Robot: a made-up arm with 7 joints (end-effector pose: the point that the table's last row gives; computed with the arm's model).
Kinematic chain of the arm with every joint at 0, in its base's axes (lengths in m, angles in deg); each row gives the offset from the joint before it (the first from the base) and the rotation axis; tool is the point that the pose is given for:
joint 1: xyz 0 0 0.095 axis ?
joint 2: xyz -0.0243 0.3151 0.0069 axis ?
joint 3: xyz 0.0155 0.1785 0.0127 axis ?
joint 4: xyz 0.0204 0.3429 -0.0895 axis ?
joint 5: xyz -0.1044 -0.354 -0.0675 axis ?
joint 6: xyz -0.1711 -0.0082 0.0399 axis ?
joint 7: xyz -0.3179 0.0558 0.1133 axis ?
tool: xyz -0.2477 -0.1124 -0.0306
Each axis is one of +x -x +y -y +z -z.
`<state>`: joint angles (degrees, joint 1 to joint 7).
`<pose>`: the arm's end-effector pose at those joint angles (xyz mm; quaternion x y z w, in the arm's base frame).
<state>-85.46 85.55 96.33 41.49 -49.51 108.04 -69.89</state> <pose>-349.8 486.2 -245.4 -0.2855 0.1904 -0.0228 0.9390</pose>
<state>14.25 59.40 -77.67 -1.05 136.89 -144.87 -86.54</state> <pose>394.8 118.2 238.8 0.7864 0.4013 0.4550 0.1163</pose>
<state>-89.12 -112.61 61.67 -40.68 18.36 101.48 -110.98</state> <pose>-83.3 16.6 222.7 0.1846 0.6065 0.7498 0.1893</pose>
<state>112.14 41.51 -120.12 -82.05 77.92 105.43 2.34</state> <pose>-346.2 -512.0 3.1 -0.4671 -0.5264 -0.0064 0.7104</pose>
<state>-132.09 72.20 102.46 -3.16 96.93 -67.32 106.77</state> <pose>-267.9 -314.0 300.7 -0.4251 0.2017 -0.3434 0.8128</pose>
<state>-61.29 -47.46 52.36 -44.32 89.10 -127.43 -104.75</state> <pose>-177.9 39.4 -554.8 -0.3892 0.5589 -0.7264 0.0924</pose>
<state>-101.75 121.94 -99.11 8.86 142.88 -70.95 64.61</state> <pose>-43.8 415.3 399.2 0.4617 0.2554 -0.7632 0.3730</pose>
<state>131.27 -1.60 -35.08 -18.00 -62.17 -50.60 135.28</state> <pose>-541.9 -65.5 517.6 0.7838 0.4937 -0.3587 0.1150</pose>
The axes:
joint 1: +x
joint 2: -z
joint 3: -x
joint 4: -y
joint 5: -z
joint 6: +x
joint 7: -z

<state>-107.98 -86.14 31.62 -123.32 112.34 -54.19 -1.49</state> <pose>-610.5 -652.5 -54.5 0.5171 0.3809 0.1910 0.7423</pose>
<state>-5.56 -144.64 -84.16 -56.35 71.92 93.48 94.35</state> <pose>24.1 525.1 611.5 -0.6667 0.4306 -0.3925 0.4649</pose>
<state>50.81 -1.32 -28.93 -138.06 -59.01 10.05 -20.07</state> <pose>282.7 78.4 -152.0 -0.6273 -0.4690 -0.5857 0.2086</pose>
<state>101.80 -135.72 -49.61 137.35 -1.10 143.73 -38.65</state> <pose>-910.4 113.7 540.9 0.0817 0.0930 0.1139 0.9857</pose>
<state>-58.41 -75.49 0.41 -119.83 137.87 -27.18 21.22</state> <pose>-677.2 -295.9 -423.7 0.8254 0.4715 0.1362 0.2791</pose>
